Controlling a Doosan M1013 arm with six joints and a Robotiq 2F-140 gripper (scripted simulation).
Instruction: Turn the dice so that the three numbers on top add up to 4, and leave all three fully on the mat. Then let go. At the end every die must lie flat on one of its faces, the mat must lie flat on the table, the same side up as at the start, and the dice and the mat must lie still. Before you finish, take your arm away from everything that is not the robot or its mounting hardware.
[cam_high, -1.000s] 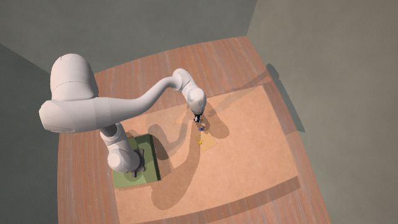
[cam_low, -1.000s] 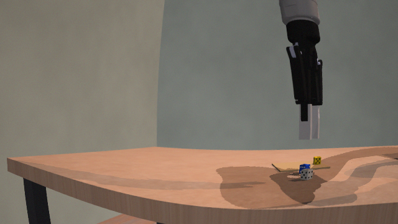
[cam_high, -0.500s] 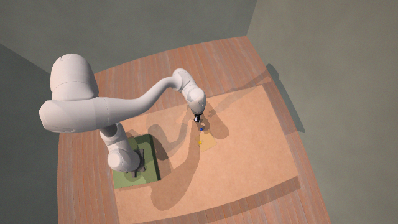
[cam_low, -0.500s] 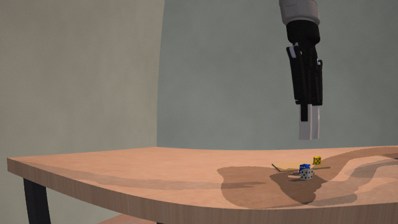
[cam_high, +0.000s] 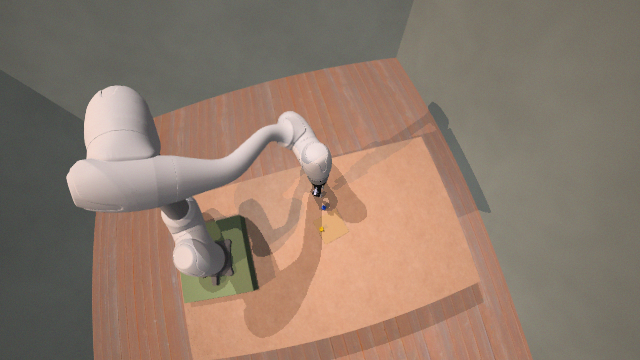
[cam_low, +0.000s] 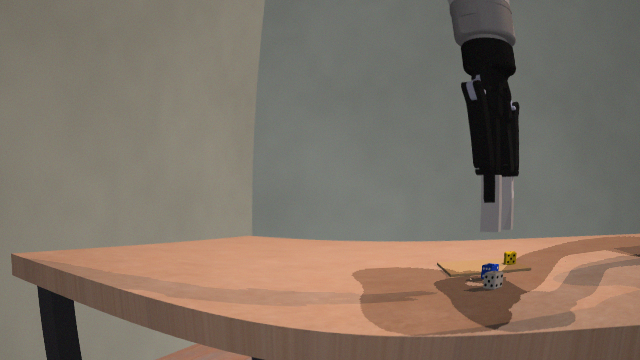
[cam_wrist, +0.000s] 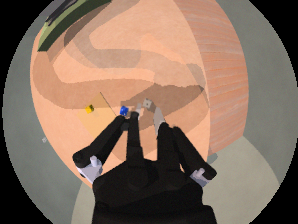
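Now: the white die 90 mm below my hand. Round my hand: yellow die 180 mm to the right, 90 mm below, 20 mm behind; tan mat 170 mm to the right, 100 mm below, 30 mm ahead; blue die 90 mm below, 70 mm to the right, 10 mm ahead.
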